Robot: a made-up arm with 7 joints. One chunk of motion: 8 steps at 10 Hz.
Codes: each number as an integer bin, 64 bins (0 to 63) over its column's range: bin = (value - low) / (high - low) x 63, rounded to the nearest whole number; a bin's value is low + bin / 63 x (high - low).
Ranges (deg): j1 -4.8..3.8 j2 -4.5..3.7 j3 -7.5..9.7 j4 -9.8..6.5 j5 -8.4..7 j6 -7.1..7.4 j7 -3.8..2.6
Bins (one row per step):
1: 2 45 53 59 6 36 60
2: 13 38 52 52 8 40 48
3: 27 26 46 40 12 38 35
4: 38 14 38 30 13 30 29
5: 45 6 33 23 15 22 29
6: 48 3 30 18 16 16 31
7: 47 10 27 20 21 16 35
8: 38 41 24 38 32 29 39
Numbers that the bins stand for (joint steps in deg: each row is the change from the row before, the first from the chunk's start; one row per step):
1: -4.527 1.357 6.970 5.465 -6.933 1.186 2.295
2: -3.025 0.446 6.697 3.654 -6.444 2.106 1.076
3: -1.114 -1.116 5.059 0.549 -5.467 1.646 -0.244
4: 0.387 -2.678 2.875 -2.038 -5.222 -0.195 -0.854
5: 1.343 -3.719 1.510 -3.849 -4.733 -2.037 -0.854
6: 1.752 -4.110 0.690 -5.143 -4.489 -3.417 -0.651
7: 1.616 -3.198 -0.129 -4.625 -3.267 -3.417 -0.244
8: 0.387 0.837 -0.948 0.032 -0.578 -0.425 0.162

